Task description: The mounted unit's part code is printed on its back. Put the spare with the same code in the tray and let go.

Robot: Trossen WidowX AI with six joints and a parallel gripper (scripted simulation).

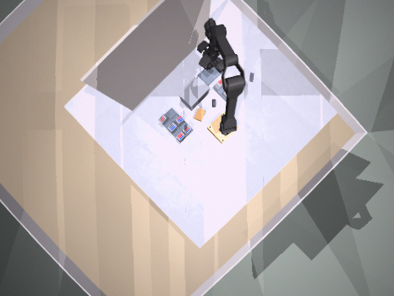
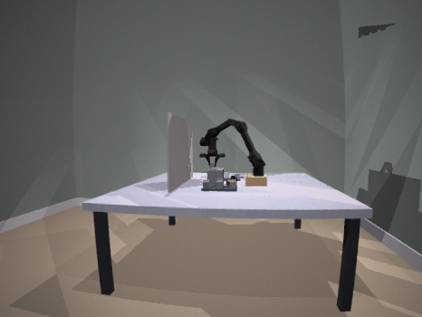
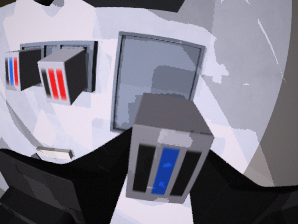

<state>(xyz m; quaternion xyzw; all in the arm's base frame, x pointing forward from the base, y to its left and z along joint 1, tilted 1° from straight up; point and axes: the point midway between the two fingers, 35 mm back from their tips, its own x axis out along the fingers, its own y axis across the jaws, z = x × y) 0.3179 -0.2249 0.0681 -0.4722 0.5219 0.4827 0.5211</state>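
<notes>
My gripper tip is 1 cm past the grey tray, 1 cm to the right of it and 9 cm above it. From my gripper tip the other things lie so: grey piece 23 cm behind, 16 cm to the right, 10 cm below; then rack 6 cm behind, 40 cm to the left, 9 cm below; then dark panel 20 cm ahead, 17 cm to the left, 13 cm above.
</notes>
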